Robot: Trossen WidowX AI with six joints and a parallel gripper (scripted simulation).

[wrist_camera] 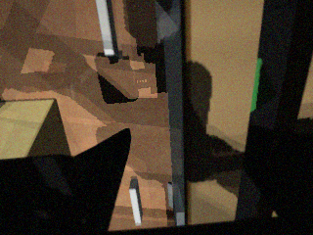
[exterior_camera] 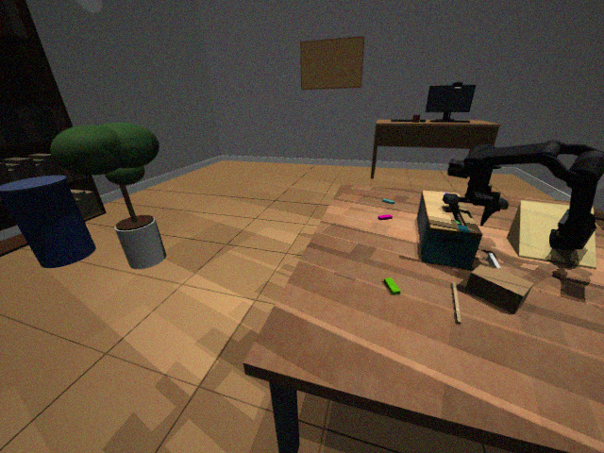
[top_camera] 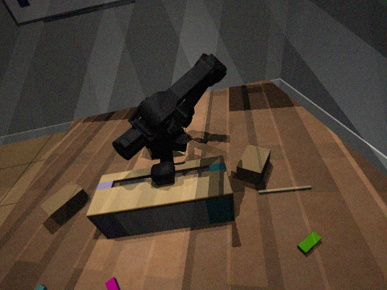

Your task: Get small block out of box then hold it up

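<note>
Right now the long box is 4 cm ahead of my gripper tip, 2 cm to the right of it and 2 cm below it. Also, from my gripper tip: small green block 5 cm ahead, 3 cm to the left; then thin stick 5 cm ahead, 34 cm to the left, 8 cm below.
</note>
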